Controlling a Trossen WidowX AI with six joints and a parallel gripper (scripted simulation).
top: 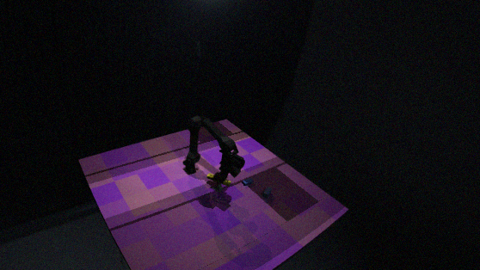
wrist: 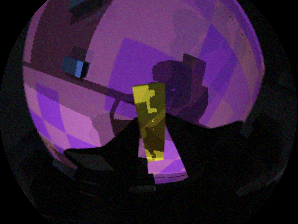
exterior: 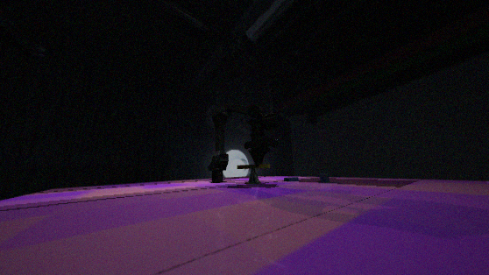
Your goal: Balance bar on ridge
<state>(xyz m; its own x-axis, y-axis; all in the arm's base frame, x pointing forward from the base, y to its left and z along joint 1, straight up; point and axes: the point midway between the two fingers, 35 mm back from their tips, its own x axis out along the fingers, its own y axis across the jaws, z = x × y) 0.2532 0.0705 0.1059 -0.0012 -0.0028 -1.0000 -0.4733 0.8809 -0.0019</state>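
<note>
Right now the yellow bar is 2 cm behind my gripper tip and 1 cm to the right of it. The rest, counted from my gripper tip: ridge (4 cm below, 2 cm behind, 1 cm to the right).
</note>
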